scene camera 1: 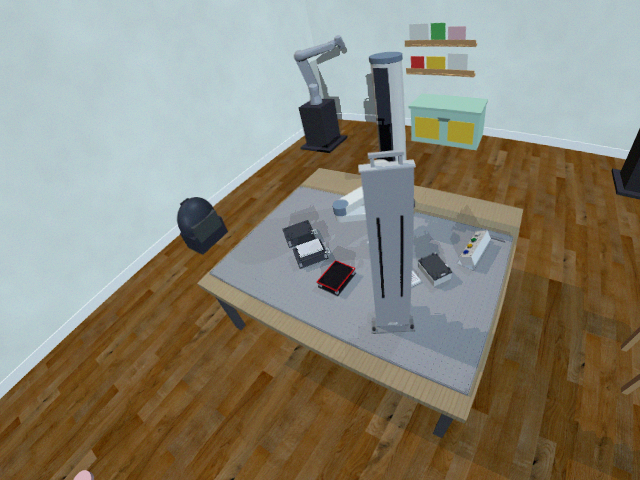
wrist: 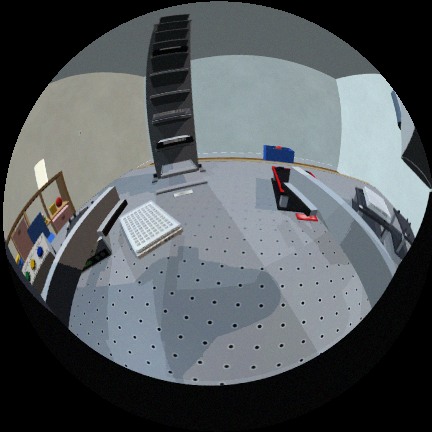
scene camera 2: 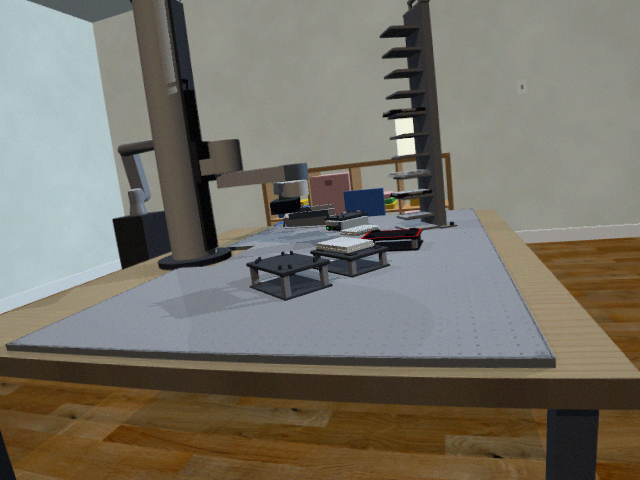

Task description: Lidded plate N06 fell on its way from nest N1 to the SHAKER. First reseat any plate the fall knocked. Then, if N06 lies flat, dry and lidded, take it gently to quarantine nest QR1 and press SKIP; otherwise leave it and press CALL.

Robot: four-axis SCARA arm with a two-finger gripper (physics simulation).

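Places are measured from the arm's base along level axes (x ahead, y left, z up), in millimetres.
Where they show: gripper, fingertip midpoint: (wrist: pixel 198 180) (scene camera 2: pixel 334 208); arm's base, origin of the base link: (scene camera 2: pixel 195 260).
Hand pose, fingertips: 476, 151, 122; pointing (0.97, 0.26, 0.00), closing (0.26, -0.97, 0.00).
Observation:
Each offset is from my fingertips to the centre of the thing, as dx, dy, dz. "*": to the spot under its first point.
A white welled plate @[+55, +136, -97] (scene camera 1: pixel 414 279) (scene camera 2: pixel 360 229) (wrist: pixel 151 227) lies flat on the board, turned at an angle; its number and any clear lid are too small to tell. My gripper (wrist: pixel 198 180) is open and empty above the board, the plate near its left finger; the tower hides it in scene camera 1. The shaker @[* -10, +254, -55] (scene camera 1: pixel 434 267) (scene camera 2: pixel 347 222) (wrist: pixel 96 259) is partly behind the left finger. A red-rimmed nest @[+210, -166, -87] (scene camera 1: pixel 336 276) (scene camera 2: pixel 393 235) (wrist: pixel 281 187) is empty. Another plate @[+117, -385, -50] (scene camera 1: pixel 310 248) (scene camera 2: pixel 345 244) (wrist: pixel 377 200) rests on a dark nest; whether it sits square is unclear. The button box @[-227, +400, -68] (scene camera 1: pixel 474 248) (wrist: pixel 37 257) stands beyond the shaker.
A tall shelf tower (scene camera 1: pixel 392 232) (scene camera 2: pixel 431 155) (wrist: pixel 172 84) stands on the board, with plates on several shelves. An empty dark nest @[+21, -539, -75] (scene camera 1: pixel 298 232) (scene camera 2: pixel 289 263) stands beside the loaded one. The arm's column (scene camera 1: pixel 395 103) (scene camera 2: pixel 168 129) stands at the table's edge.

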